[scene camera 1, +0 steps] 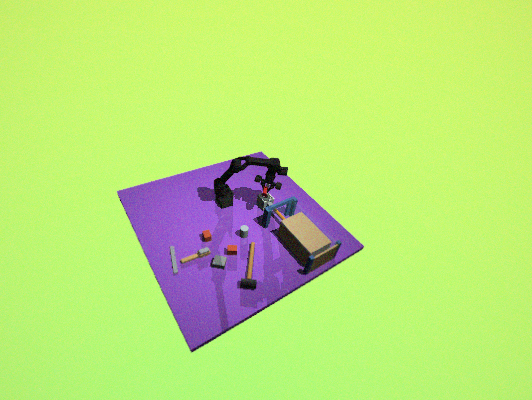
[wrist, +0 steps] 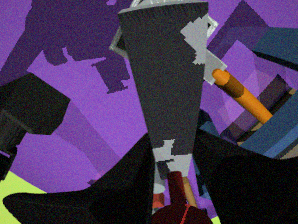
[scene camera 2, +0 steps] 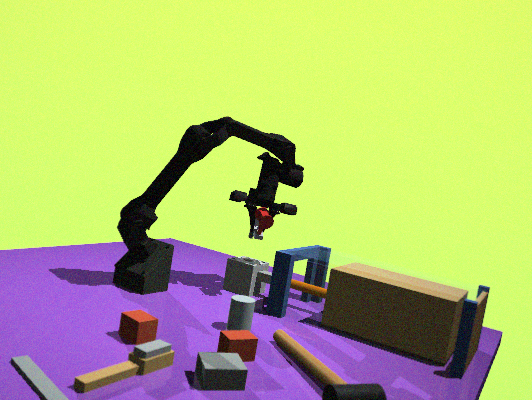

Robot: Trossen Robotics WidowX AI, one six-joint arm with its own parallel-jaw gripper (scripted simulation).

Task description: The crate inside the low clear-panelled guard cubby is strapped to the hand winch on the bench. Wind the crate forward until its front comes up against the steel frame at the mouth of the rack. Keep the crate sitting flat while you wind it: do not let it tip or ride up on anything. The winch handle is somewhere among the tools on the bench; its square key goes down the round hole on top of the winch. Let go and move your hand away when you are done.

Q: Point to a winch handle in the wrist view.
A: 167,53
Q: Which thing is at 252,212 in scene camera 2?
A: My gripper.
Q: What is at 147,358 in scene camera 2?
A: A wooden brush.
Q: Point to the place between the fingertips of my gripper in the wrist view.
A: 170,135
